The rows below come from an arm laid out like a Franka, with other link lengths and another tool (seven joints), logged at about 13 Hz.
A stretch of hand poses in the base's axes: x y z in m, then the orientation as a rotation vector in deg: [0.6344 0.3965 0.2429 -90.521 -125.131 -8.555]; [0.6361 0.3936 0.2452 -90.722 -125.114 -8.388]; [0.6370 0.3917 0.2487 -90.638 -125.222 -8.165]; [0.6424 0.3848 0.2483 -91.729 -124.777 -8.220]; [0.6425 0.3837 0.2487 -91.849 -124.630 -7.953]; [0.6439 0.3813 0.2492 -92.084 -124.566 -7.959]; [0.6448 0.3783 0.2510 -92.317 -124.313 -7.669]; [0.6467 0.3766 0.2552 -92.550 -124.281 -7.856]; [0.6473 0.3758 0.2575 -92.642 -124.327 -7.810]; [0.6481 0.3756 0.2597 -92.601 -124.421 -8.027]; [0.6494 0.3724 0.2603 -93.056 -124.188 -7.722]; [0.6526 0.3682 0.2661 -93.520 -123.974 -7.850]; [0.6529 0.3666 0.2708 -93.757 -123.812 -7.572]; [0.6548 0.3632 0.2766 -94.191 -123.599 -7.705]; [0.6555 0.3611 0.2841 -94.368 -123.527 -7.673]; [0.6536 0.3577 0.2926 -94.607 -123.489 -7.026]
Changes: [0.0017 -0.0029 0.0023 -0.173 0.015 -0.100]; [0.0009 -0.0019 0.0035 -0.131 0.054 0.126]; [0.0054 -0.0069 -0.0004 -0.265 -0.107 -0.826]; [0.0001 -0.0011 0.0004 -0.134 0.180 -0.085]; [0.0014 -0.0024 0.0005 -0.075 -0.044 -0.165]; [0.0009 -0.0030 0.0018 -0.152 0.223 -0.189]; [0.0019 -0.0017 0.0042 0.009 -0.148 -0.179]; [0.0006 -0.0008 0.0023 -0.087 -0.045 -0.029]; [0.0008 -0.0002 0.0022 0.094 -0.149 0.026]; [0.0013 -0.0032 0.0006 -0.269 0.133 -0.310]; [0.0032 -0.0042 0.0058 -0.050 -0.082 -0.376]; [0.0003 -0.0016 0.0047 -0.186 0.151 -0.159]; [0.0019 -0.0034 0.0058 -0.035 -0.076 -0.358]; [0.0007 -0.0021 0.0075 -0.067 -0.002 -0.127]; [-0.0019 -0.0034 0.0085 -0.439 0.233 -0.055]
